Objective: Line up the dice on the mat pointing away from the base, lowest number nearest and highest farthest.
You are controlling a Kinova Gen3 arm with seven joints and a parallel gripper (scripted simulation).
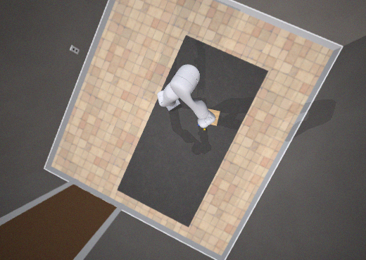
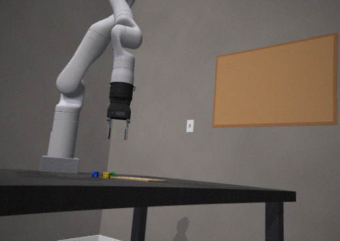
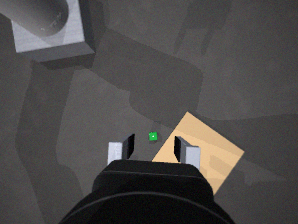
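Now: the green die 14 cm below my hand. Also, from my hand: blue die: 2 cm ahead, 9 cm to the right, 14 cm below; mat: 10 cm ahead, 3 cm to the left, 14 cm below; yellow die: 9 cm ahead, 10 cm to the right, 14 cm below.
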